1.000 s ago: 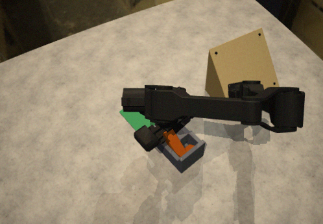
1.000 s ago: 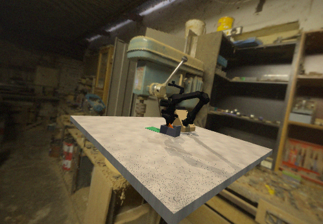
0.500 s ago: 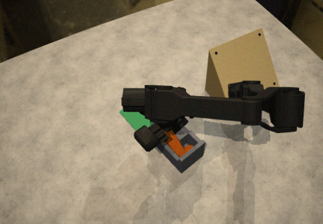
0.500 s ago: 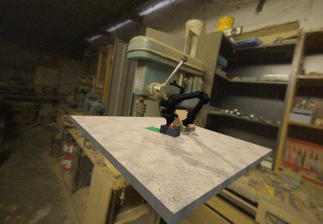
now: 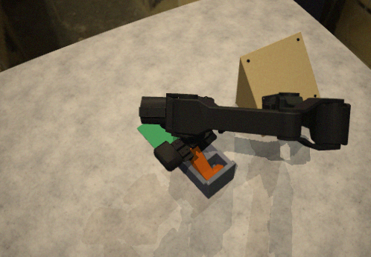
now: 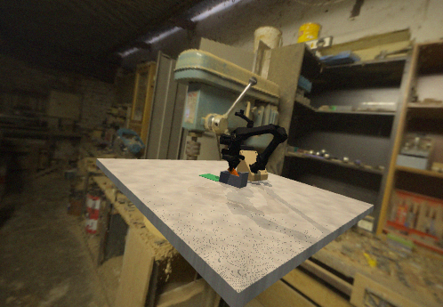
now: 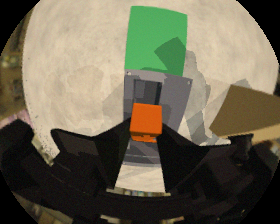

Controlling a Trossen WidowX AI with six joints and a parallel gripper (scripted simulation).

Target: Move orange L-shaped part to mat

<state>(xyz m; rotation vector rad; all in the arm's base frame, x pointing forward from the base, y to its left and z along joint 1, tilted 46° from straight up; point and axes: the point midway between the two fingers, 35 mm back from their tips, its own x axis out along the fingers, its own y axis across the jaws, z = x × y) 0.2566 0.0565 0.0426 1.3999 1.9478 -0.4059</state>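
Right now the green mat is 140 mm to the right of my gripper tip, 90 mm below it and 40 mm ahead of it. The rest, counted from my gripper tip: orange L-shaped part 30 mm to the left, 30 mm below, 30 mm behind.
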